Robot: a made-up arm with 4 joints. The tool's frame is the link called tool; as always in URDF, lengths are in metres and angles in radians.
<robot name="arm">
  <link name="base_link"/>
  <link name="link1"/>
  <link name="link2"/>
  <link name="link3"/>
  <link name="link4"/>
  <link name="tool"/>
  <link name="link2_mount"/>
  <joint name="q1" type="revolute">
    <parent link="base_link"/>
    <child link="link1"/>
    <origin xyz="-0.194 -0.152 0.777" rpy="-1.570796 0 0"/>
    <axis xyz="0 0 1"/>
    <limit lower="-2.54" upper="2.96" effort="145" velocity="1.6"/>
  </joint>
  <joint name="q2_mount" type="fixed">
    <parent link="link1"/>
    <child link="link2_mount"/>
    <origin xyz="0.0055 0.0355 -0.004" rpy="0 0 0"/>
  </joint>
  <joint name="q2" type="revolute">
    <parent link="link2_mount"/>
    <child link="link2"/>
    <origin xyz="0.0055 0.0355 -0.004" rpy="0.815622 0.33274 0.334"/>
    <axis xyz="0 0 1"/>
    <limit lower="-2.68" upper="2.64" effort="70" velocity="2.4"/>
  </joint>
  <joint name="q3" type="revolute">
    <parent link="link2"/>
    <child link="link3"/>
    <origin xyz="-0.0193 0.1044 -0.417" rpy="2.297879 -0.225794 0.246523"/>
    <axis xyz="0 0 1"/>
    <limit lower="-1.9" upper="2.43" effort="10" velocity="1.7"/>
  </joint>
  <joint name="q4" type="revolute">
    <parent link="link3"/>
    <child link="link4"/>
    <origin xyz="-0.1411 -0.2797 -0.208" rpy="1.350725 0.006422 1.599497"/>
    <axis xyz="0 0 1"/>
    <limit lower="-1.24" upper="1.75" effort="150" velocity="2.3"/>
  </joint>
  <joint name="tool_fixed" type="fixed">
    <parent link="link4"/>
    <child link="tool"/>
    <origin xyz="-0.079 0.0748 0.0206" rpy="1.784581 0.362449 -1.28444"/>
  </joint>
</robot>
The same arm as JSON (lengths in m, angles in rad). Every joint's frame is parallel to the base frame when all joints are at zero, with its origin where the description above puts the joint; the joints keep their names.
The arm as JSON. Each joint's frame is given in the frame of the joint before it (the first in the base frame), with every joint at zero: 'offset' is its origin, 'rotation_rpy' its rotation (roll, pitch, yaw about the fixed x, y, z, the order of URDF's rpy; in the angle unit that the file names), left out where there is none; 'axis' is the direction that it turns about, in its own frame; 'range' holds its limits. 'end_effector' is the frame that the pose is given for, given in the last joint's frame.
{"length_unit": "m", "angle_unit": "rad", "chain": [{"id": "q1", "offset": [-0.194, -0.152, 0.777], "axis": [0.0, 1.0, 0.0], "range": [-2.54, 2.96]}, {"id": "q2", "offset": [0.011, -0.008, -0.071], "axis": [0.450215, 0.647821, 0.61452], "range": [-2.68, 2.64]}, {"id": "q3", "offset": [-0.205, -0.192, -0.326], "axis": [0.0, -1.0, 0.0], "range": [-1.9, 2.43]}, {"id": "q4", "offset": [-0.225, 0.208, -0.218], "axis": [0.931176, -0.218294, -0.291992], "range": [-1.24, 1.75]}], "end_effector": {"offset": [-0.02, -0.078, -0.076], "rotation_rpy": [-2.7152, -0.2955, 1.6395]}}
